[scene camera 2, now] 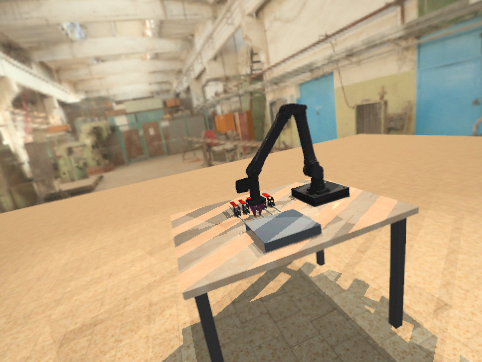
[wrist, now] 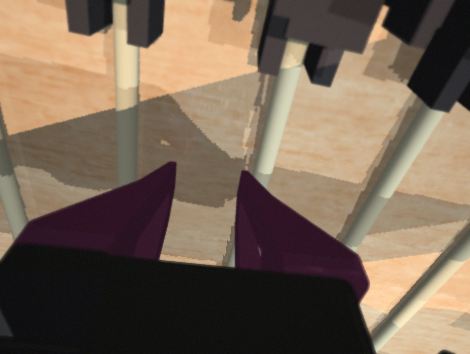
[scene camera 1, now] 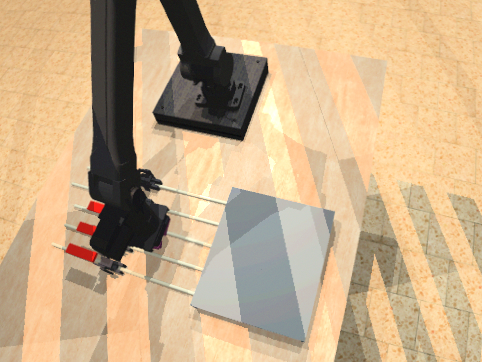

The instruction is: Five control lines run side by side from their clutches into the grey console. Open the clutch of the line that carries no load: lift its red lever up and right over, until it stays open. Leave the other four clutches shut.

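Places are measured from the arm's base along level axes (x ahead, y left, z up), in millimetres.
Pixels of known places: gripper, between the fingertips: (scene camera 2: pixel 257 215) (wrist: pixel 207 178) (scene camera 1: pixel 161 241); arm's base, origin of its link: (scene camera 2: pixel 318 190) (scene camera 1: pixel 220 95).
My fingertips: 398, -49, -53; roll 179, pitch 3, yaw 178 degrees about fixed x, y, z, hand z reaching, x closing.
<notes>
Ahead of a thing's pixels: the offset from my fingertips to its top centre, as dx, dy, dz. "spot": to the spot under its first point. Level surfaces: height alone.
Five pale control lines run side by side into the grey console @[-1, +249, +43] (scene camera 1: pixel 270 265) (scene camera 2: pixel 285 227). In scene camera 1, three red levers @[-30, -130, +55] (scene camera 1: pixel 96 206) @[+25, -134, +55] (scene camera 1: pixel 86 228) @[+79, -138, +55] (scene camera 1: pixel 81 253) show left of the hand; the arm hides the others. Dark clutch bodies @[spot: -25, -74, +39] (wrist: pixel 325 22) show at the top of the wrist view. My gripper (wrist: pixel 207 178) (scene camera 2: pixel 256 214) is partly open, its purple fingers slightly apart, on the console side of the clutches. A line @[spot: +31, -27, +7] (wrist: pixel 127 120) runs behind the left finger; another line (wrist: pixel 278 115) passes behind the right finger. Both look straight, and I see neither held.
The arm's black base plate (scene camera 1: pixel 170 107) (scene camera 2: pixel 302 194) stands at the back of the table @[dz -1] (scene camera 2: pixel 385 212). The clutch nearest the base @[-136, -76, +39] (scene camera 1: pixel 148 180) and the clutch at the opposite end @[spot: +87, -79, +38] (scene camera 1: pixel 111 265) stand close beside the hand. The hand covers the middle clutches in scene camera 1.
</notes>
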